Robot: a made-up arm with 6 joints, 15 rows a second.
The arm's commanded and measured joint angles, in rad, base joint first. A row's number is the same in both.
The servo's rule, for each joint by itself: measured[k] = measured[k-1] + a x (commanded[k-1-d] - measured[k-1]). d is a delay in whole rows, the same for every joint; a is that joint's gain. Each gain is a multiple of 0.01, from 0.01 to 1. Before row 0 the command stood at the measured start. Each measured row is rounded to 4 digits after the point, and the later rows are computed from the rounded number. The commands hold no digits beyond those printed.
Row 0, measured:
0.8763, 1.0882, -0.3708, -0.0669, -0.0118, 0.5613
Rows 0 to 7, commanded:
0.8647, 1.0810, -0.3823, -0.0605, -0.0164, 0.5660
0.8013, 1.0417, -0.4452, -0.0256, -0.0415, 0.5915
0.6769, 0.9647, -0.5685, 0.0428, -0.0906, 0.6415
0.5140, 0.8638, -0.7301, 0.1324, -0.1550, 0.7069
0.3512, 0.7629, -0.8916, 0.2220, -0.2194, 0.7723
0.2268, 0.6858, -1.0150, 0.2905, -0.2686, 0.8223
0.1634, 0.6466, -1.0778, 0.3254, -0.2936, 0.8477
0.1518, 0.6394, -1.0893, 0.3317, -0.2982, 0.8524
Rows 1 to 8, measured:
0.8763, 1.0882, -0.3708, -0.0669, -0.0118, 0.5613
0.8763, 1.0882, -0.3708, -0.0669, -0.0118, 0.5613
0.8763, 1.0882, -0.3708, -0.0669, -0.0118, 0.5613
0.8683, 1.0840, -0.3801, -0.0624, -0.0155, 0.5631
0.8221, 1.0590, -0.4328, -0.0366, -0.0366, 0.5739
0.7219, 1.0034, -0.5427, 0.0190, -0.0803, 0.5996
0.5784, 0.9210, -0.6945, 0.0984, -0.1408, 0.6404
0.4216, 0.8277, -0.8542, 0.1849, -0.2045, 0.6905
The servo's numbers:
d 3
a 0.69 0.59 0.81 0.70 0.81 0.38

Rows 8 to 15, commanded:
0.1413, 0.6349, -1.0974, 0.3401, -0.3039, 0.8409
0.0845, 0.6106, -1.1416, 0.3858, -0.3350, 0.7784
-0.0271, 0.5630, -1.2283, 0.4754, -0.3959, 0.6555
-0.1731, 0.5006, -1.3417, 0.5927, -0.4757, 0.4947
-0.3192, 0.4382, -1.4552, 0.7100, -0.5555, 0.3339
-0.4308, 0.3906, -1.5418, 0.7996, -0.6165, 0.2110
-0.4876, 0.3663, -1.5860, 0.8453, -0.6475, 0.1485
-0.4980, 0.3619, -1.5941, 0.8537, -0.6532, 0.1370
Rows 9 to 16, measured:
0.2872, 0.7440, -0.9844, 0.2588, -0.2564, 0.7406
0.2018, 0.6865, -1.0601, 0.3054, -0.2865, 0.7813
0.1673, 0.6587, -1.0838, 0.3238, -0.2960, 0.8083
0.1494, 0.6447, -1.0948, 0.3352, -0.3024, 0.8207
0.1046, 0.6246, -1.1327, 0.3706, -0.3288, 0.8046
0.0137, 0.5883, -1.2101, 0.4440, -0.3832, 0.7479
-0.1152, 0.5366, -1.3167, 0.5481, -0.4581, 0.6517
-0.2560, 0.4785, -1.4289, 0.6614, -0.5370, 0.5309

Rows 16 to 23, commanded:
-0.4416, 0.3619, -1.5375, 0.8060, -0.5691, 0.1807
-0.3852, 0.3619, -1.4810, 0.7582, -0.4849, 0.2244
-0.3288, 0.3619, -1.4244, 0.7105, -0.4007, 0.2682
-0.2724, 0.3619, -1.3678, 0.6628, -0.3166, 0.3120
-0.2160, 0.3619, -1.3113, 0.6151, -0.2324, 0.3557
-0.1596, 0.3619, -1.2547, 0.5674, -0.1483, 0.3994
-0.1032, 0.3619, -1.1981, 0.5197, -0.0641, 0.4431
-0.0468, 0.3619, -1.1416, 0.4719, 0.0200, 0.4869
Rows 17 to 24, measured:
-0.3766, 0.4266, -1.5203, 0.7581, -0.6014, 0.4093
-0.4532, 0.3910, -1.5735, 0.8191, -0.6387, 0.3102
-0.4841, 0.3738, -1.5902, 0.8433, -0.6504, 0.2444
-0.4548, 0.3668, -1.5475, 0.8172, -0.5845, 0.2202
-0.4068, 0.3639, -1.4936, 0.7759, -0.5038, 0.2218
-0.3530, 0.3627, -1.4375, 0.7301, -0.4203, 0.2394
-0.2974, 0.3622, -1.3810, 0.6830, -0.3363, 0.2670
-0.2412, 0.3620, -1.3245, 0.6355, -0.2521, 0.3007

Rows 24 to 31, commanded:
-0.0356, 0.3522, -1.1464, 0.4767, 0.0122, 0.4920
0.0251, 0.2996, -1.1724, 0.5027, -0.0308, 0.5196
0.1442, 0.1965, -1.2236, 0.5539, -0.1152, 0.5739
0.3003, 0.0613, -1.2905, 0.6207, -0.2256, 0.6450
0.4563, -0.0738, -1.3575, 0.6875, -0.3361, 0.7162
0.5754, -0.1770, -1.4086, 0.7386, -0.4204, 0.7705
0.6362, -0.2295, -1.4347, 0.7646, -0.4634, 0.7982
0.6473, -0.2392, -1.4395, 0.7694, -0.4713, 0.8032
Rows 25 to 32, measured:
-0.1849, 0.3619, -1.2680, 0.5878, -0.1680, 0.3382
-0.1285, 0.3619, -1.2114, 0.5401, -0.0838, 0.3781
-0.0721, 0.3619, -1.1549, 0.4924, 0.0003, 0.4194
-0.0469, 0.3562, -1.1480, 0.4814, 0.0099, 0.4470
0.0028, 0.3228, -1.1678, 0.4963, -0.0231, 0.4746
0.1004, 0.2483, -1.2130, 0.5366, -0.0977, 0.5123
0.2383, 0.1380, -1.2758, 0.5955, -0.2013, 0.5627
0.3887, 0.0130, -1.3420, 0.6599, -0.3105, 0.6210

